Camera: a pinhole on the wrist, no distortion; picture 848 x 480 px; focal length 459.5 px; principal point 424.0 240.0 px. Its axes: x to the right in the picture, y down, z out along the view. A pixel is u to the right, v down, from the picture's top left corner.
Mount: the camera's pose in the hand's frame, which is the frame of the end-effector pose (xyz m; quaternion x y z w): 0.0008 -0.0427 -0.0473 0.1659 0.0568 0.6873 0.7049
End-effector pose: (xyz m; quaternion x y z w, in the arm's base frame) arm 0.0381 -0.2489 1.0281 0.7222 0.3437 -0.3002 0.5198
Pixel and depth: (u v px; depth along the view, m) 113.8 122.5 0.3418
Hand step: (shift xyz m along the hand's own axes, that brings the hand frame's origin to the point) 0.1779 -0.3239 0.2121
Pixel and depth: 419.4 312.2 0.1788
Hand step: 0.0291 -0.0723 0.1290
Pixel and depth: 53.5 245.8 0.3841
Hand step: 0.0994 -0.4085 0.2689
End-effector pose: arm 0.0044 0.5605 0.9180 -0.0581 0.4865 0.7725 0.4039
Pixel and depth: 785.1 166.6 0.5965
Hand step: 0.2980 0.3274 0.5522
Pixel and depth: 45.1 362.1 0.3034
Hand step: 0.0055 -0.3371 0.2256
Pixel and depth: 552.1 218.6 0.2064
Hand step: 0.0763 -0.0180 0.1519
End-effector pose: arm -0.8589 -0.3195 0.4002 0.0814 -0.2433 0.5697 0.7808
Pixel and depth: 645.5 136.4 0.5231
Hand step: 0.2863 0.1249 0.4441
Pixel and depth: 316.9 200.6 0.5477
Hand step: 0.2079 -0.2541 0.4332
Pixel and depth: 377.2 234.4 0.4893
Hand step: 0.1548 -0.1682 0.4027
